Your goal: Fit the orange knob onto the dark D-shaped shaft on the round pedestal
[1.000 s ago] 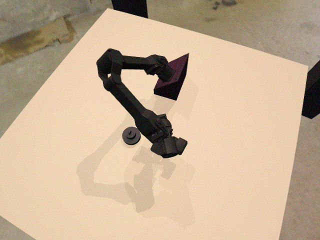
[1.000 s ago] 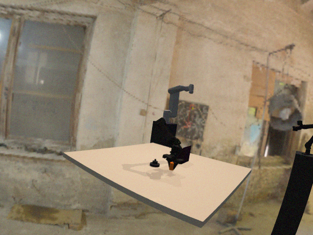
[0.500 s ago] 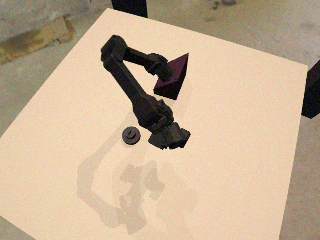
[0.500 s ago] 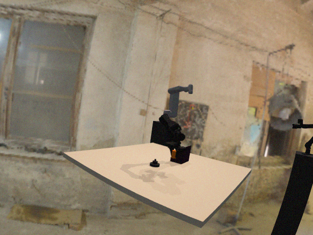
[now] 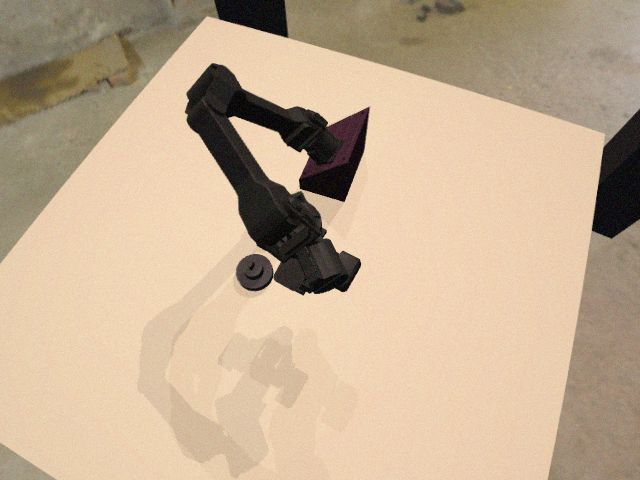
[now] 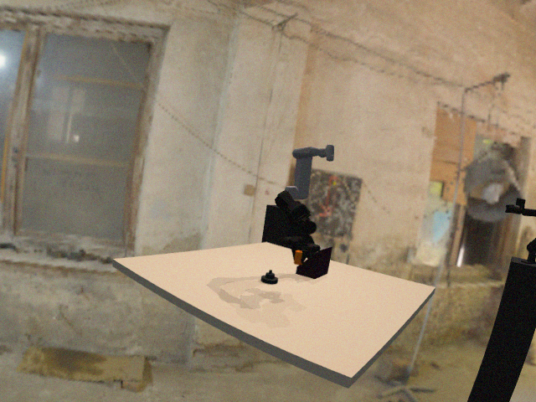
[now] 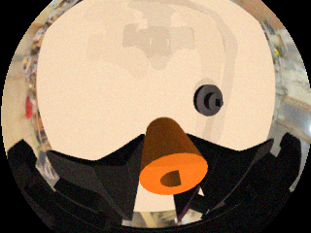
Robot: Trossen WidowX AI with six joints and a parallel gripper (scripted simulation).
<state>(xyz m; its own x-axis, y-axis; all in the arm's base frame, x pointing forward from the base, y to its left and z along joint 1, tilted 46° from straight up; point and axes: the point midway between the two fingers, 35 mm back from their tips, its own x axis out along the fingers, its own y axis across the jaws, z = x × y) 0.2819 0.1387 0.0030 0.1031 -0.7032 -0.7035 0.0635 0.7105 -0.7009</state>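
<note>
The round pedestal is 140 mm to the right of my gripper tip, 110 mm below it and 20 mm ahead of it. The rest, counted from my gripper tip: orange knob (20 mm above).
</note>
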